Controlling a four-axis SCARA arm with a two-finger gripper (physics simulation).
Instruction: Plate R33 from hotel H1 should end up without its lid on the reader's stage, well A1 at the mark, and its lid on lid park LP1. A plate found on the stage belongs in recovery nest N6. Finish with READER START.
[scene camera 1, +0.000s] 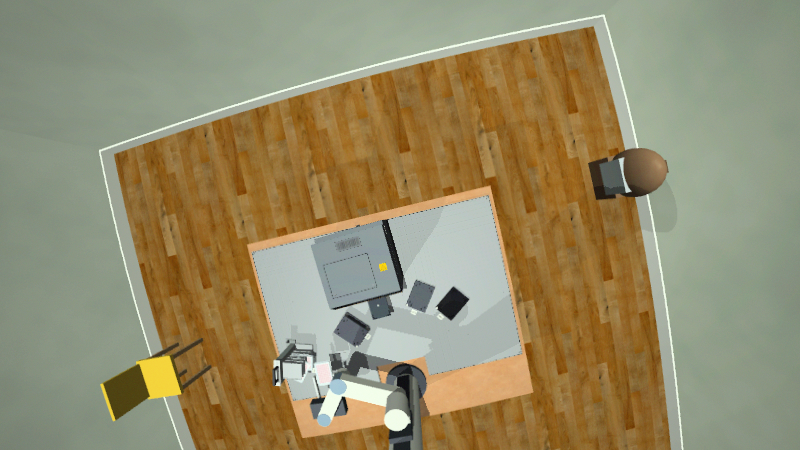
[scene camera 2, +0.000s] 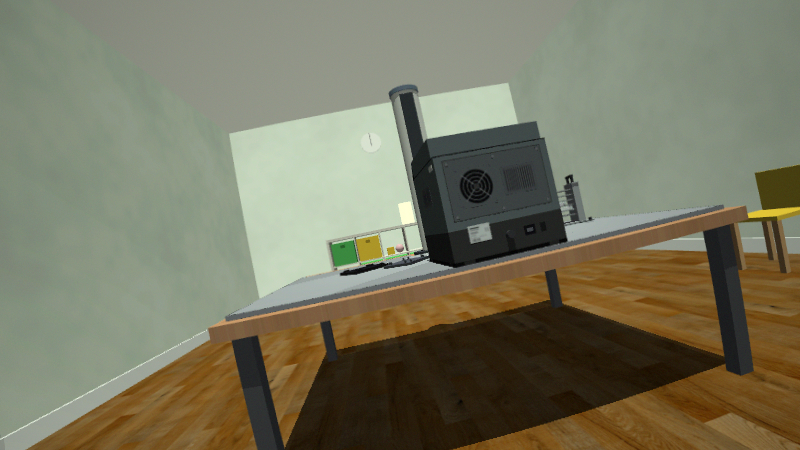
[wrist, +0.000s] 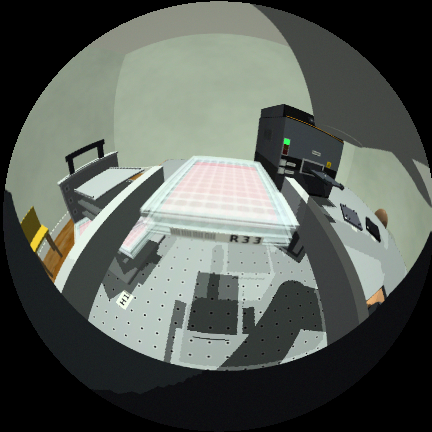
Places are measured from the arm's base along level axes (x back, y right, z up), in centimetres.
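Pixels of known places: gripper, fingertip midpoint: (scene camera 1: 324, 375) (wrist: 222, 178); arm's base at its link origin: (scene camera 1: 406, 382).
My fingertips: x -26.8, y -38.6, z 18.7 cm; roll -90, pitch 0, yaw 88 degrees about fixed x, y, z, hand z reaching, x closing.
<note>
For each thing: its top centre in the pictures, then the offset to it from my fingertips. "spot": a spot on its surface instead.
- plate R33 at its top centre: (wrist: 223, 172) (scene camera 1: 323, 374) dx -0.7, dy +0.1, dz +0.3 cm
- H1 label at a spot on its surface: (wrist: 124, 300) spot: dx +6.8, dy -14.4, dz -17.4 cm
- reader at its top centre: (scene camera 2: 467, 143) (scene camera 1: 355, 268) (wrist: 300, 116) dx -55.4, dy +35.6, dz +17.5 cm
- dark stage at its top centre: (wrist: 322, 172) (scene camera 1: 377, 302) dx -31.1, dy +36.7, dz -4.3 cm
- grey pad at a spot on its surface: (wrist: 351, 216) (scene camera 1: 418, 299) spot: dx -23.5, dy +58.0, dz -16.4 cm
- black pad at a spot on its surface: (wrist: 372, 229) spot: dx -14.7, dy +72.5, dz -16.2 cm
- dark holder at its top centre: (wrist: 288, 203) (scene camera 1: 350, 332) dx -15.5, dy +16.1, dz -10.4 cm
- pink plate at its top centre: (wrist: 120, 220) dx -4.0, dy -16.3, dz -9.2 cm
My gripper (scene camera 1: 323, 373) (wrist: 222, 178) is shut on plate R33 (wrist: 220, 197), a clear plate with pink wells; its R33 label faces the wrist camera. A clear layer like a lid covers its top. It is held level above the perforated deck, beside hotel H1 (scene camera 1: 293, 367) (scene camera 2: 577, 202) (wrist: 64, 194). The H1 label (wrist: 124, 300) lies on the deck. The reader (scene camera 1: 358, 269) (scene camera 2: 495, 193) (wrist: 300, 145) has a green light. A dark stage (scene camera 1: 380, 307) (wrist: 327, 178) sticks out from its front; no plate shows on it. Which holders are LP1 and N6 cannot be read.
A grey pad (scene camera 1: 420, 296) (wrist: 351, 216) and a black pad (scene camera 1: 452, 303) (wrist: 372, 229) lie right of the reader's stage. A dark holder (scene camera 1: 351, 328) stands between hotel and stage. Another pink plate (wrist: 134, 238) is left of R33. A dark box (scene camera 1: 318, 407) is partly under the arm.
</note>
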